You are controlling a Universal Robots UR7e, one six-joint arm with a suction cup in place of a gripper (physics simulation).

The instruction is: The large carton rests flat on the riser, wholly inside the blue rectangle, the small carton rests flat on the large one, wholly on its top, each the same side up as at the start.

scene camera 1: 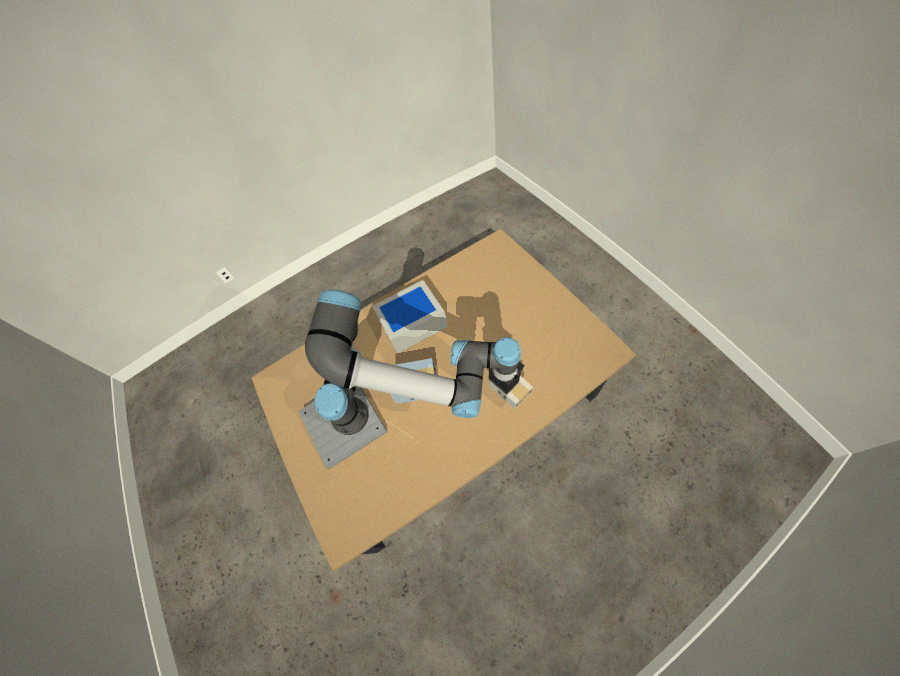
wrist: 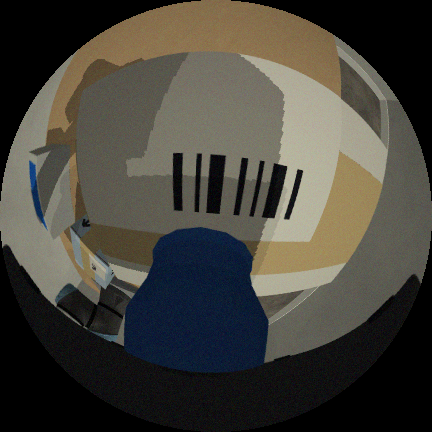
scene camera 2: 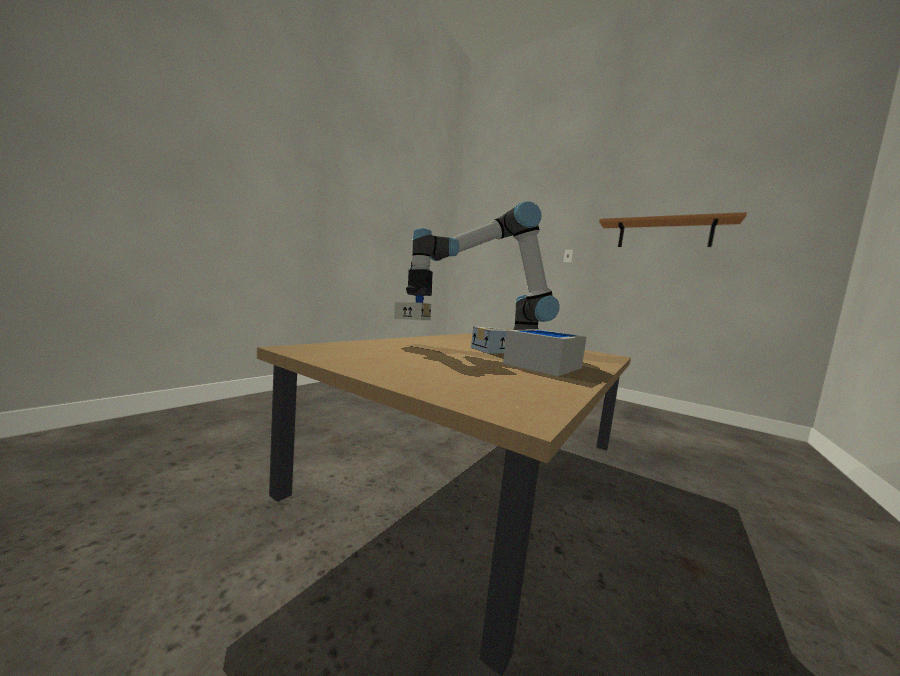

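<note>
The small carton (scene camera 1: 518, 395) (scene camera 2: 411, 311) (wrist: 225, 125), white with tan tape and a barcode on top, hangs level under my blue suction cup (scene camera 2: 419, 299) (wrist: 202, 260), well above the table. The cup is shut on its top. The large carton (scene camera 1: 416, 363) (scene camera 2: 487, 339) (wrist: 102, 270), light blue with tan tape, stands on the table beside the riser; in scene camera 1 my arm hides part of it. The riser (scene camera 1: 419, 336) (scene camera 2: 531, 352) (wrist: 62, 190) is a grey-white block. The blue rectangle (scene camera 1: 407, 309) (scene camera 2: 547, 333) (wrist: 37, 195) on its top bears no carton.
The wooden table (scene camera 1: 451, 472) (scene camera 2: 407, 378) carries the arm's grey base plate (scene camera 1: 334, 447) at one end. The arm reaches over the large carton. Arm shadows fall across the riser and the table. A wall shelf (scene camera 2: 672, 220) shows in scene camera 2.
</note>
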